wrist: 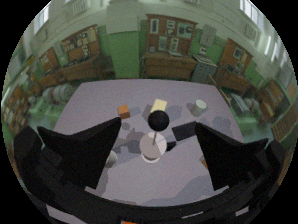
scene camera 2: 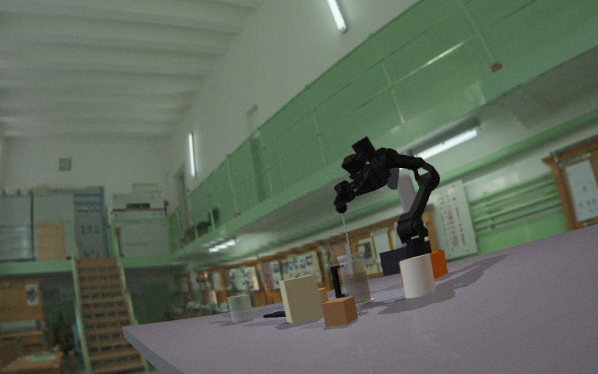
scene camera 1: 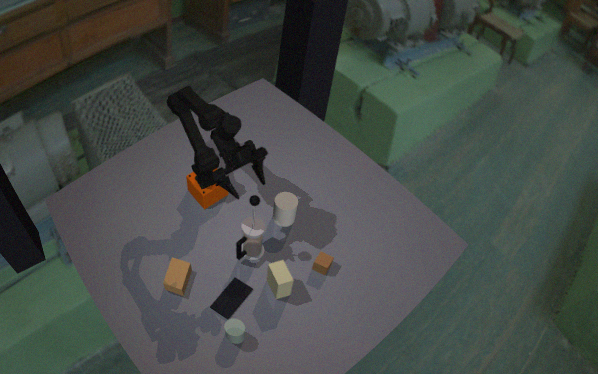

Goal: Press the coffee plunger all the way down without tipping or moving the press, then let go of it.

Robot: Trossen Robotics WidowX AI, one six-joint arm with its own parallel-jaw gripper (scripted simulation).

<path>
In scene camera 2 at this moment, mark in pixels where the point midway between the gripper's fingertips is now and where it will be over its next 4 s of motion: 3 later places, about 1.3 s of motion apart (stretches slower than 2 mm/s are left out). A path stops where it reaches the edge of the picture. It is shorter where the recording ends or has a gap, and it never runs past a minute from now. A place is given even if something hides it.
My gripper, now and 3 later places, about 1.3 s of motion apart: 344,199; 338,206; 334,217; 330,235
</path>
